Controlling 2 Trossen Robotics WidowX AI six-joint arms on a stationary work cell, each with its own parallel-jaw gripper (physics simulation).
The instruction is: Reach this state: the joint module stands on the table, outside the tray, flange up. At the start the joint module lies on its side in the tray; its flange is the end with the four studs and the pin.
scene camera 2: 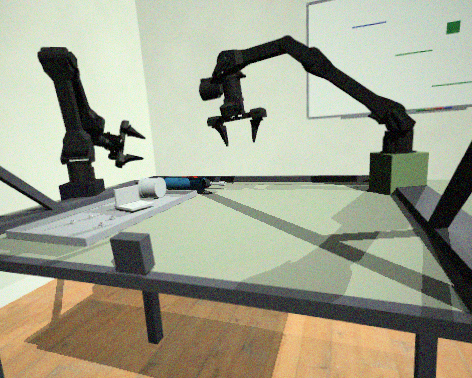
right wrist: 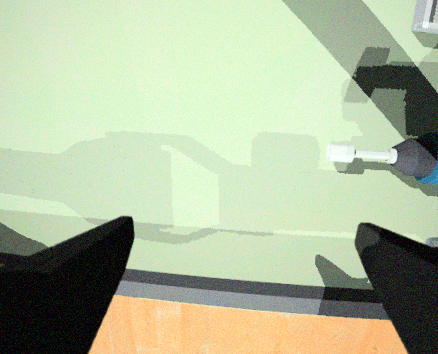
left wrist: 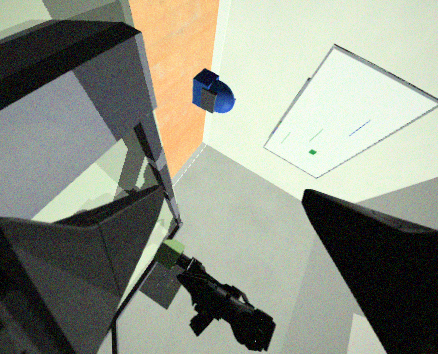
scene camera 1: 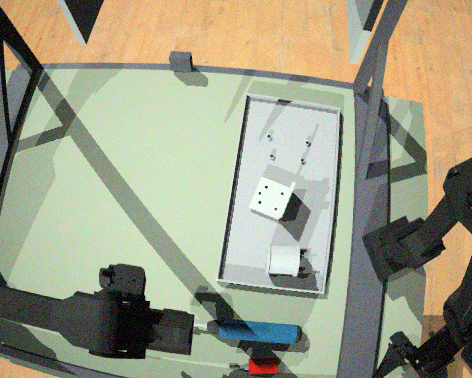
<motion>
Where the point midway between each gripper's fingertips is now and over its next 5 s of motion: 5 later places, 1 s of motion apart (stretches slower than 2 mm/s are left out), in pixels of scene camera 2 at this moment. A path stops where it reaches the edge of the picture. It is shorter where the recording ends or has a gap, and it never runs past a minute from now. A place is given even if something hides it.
My left gripper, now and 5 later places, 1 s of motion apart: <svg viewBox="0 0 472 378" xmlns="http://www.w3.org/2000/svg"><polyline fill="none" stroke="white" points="144,148 143,151 142,153 139,155 136,156 132,128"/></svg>
My right gripper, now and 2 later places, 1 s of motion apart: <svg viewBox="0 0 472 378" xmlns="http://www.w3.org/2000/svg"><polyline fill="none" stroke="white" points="240,144 270,123 296,114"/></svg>
</motion>
